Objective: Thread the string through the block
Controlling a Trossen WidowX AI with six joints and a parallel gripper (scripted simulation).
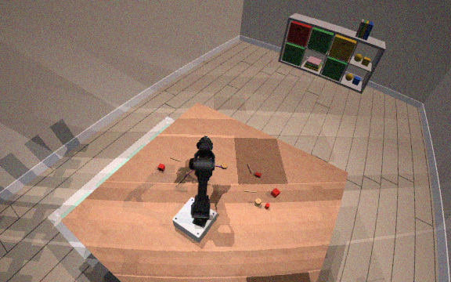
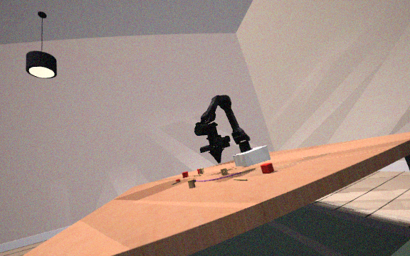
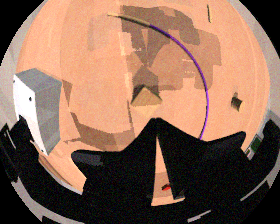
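The wooden block lies 50 mm below my gripper tip, 10 mm to the left of it and 10 mm behind it. Also, from my gripper tip: round button: 140 mm ahead, 80 mm to the right, 60 mm below; then red cube: 280 mm to the left, 50 mm below, 30 mm behind.
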